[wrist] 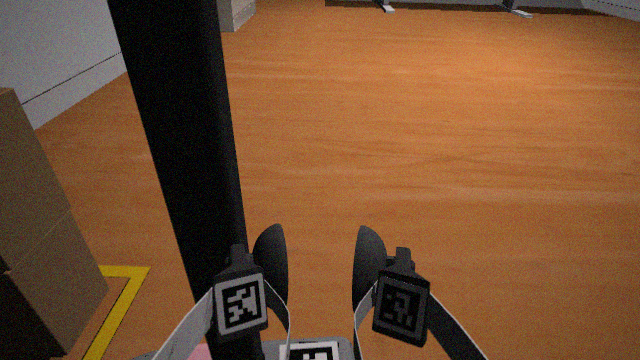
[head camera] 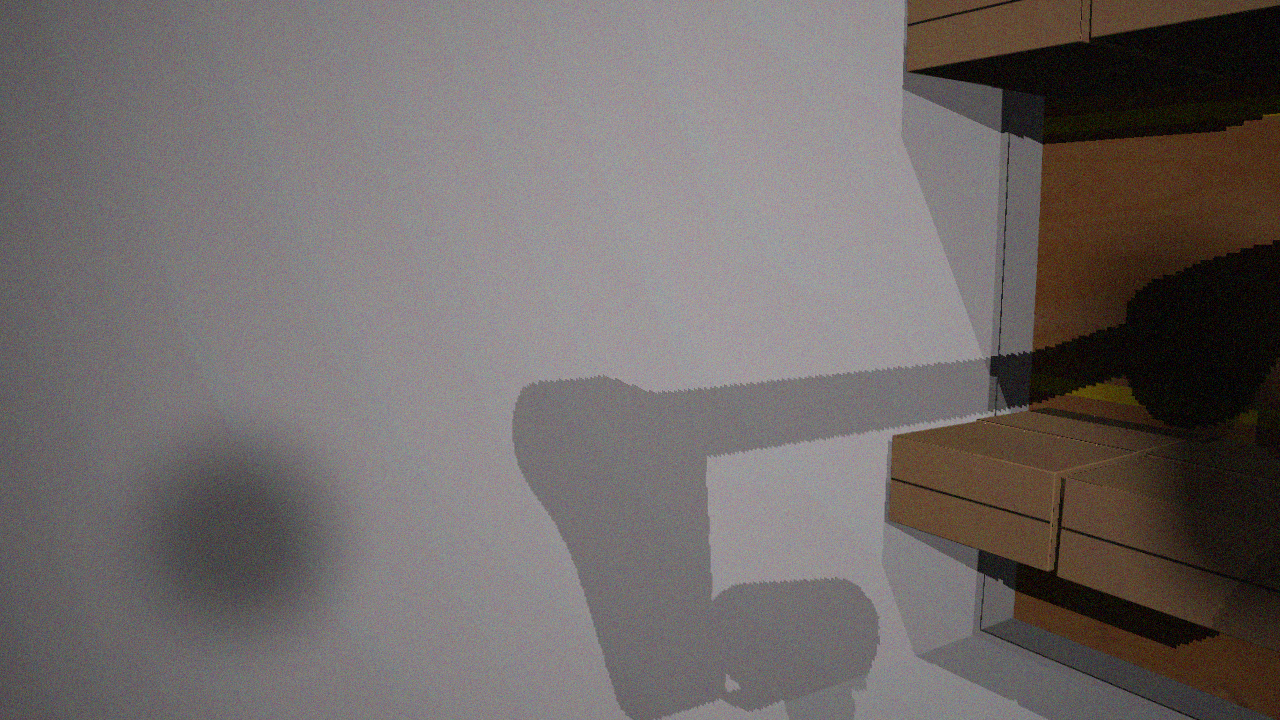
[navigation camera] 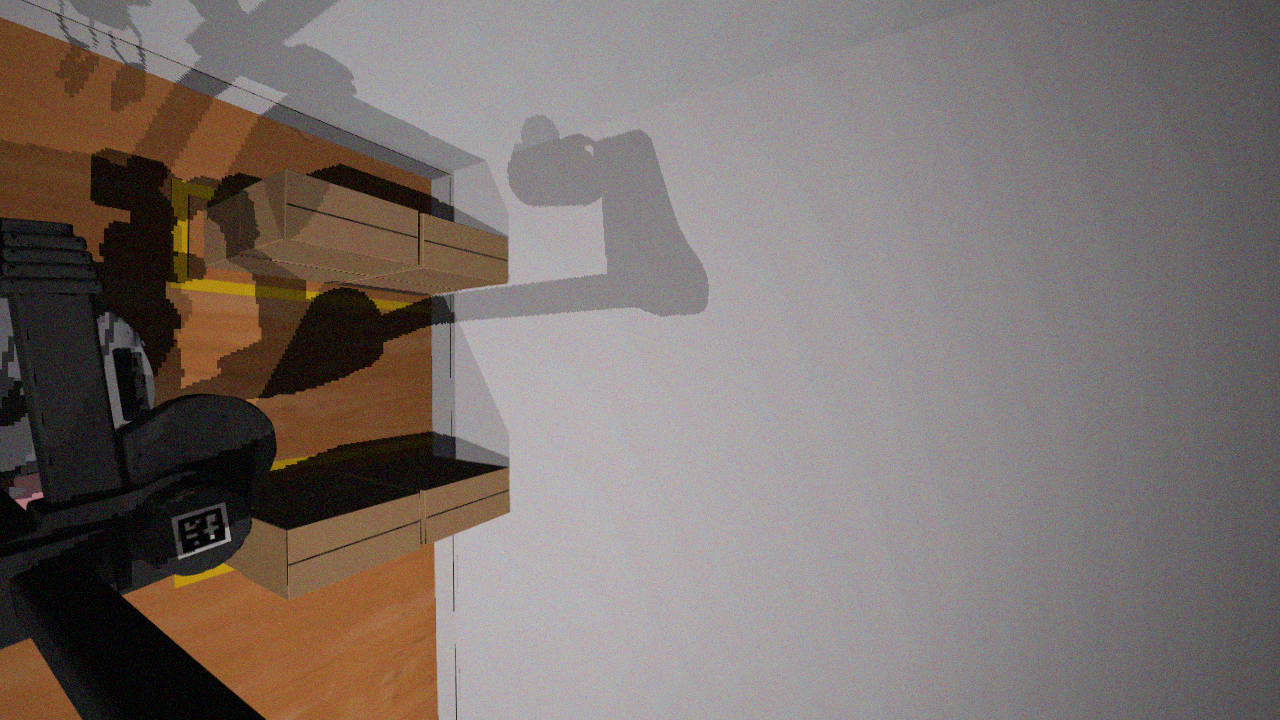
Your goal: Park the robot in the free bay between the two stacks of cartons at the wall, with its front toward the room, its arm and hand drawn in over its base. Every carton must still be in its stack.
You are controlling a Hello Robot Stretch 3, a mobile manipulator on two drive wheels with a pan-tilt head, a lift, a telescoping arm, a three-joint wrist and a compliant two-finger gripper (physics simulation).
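Frame: origin at the robot's base, x ahead, y left, z up, level; metres.
Where they show: gripper, between the fingertips: [wrist: 319,253].
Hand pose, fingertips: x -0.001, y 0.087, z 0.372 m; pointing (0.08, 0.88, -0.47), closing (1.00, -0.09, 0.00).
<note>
After its pixels a point has its place.
Both carton stacks stand upright at the wall with a gap between them. One stack [head camera: 993,35] [navigation camera: 358,532] is at the top of the head view, cut off, and low in the navigation view. The other stack [head camera: 975,456] [navigation camera: 349,228] is low in the head view and high in the navigation view. The cartons that show are squared up. The bay floor [head camera: 1083,223] @(x -0.835, y 0.121, z 0.000 m) [navigation camera: 384,394] @(x -0.760, y 0.113, z 0.000 m) lies between them, crossed by the robot's shadow. In the wrist view my gripper [wrist: 319,253] @(x -0.001, y 0.087, z 0.372 m) is open and empty, right of a carton stack [wrist: 30,165] @(x -0.337, y 0.351, z 0.271 m); which stack I cannot tell.
Yellow floor tape [navigation camera: 232,286] [wrist: 122,285] runs round the stacks. The wall [head camera: 716,223] @(x -0.926, y 0.120, z 0.628 m) [navigation camera: 805,447] @(x -0.915, y 0.219, z 1.091 m) fills much of both upper cameras' views. My black mast [wrist: 190,150] @(x -0.065, y 0.116, z 0.419 m) crosses the wrist view. A pale cabinet [wrist: 240,15] @(x -0.330, y 2.654, z 0.069 m) and two table feet [wrist: 385,7] stand far off.
</note>
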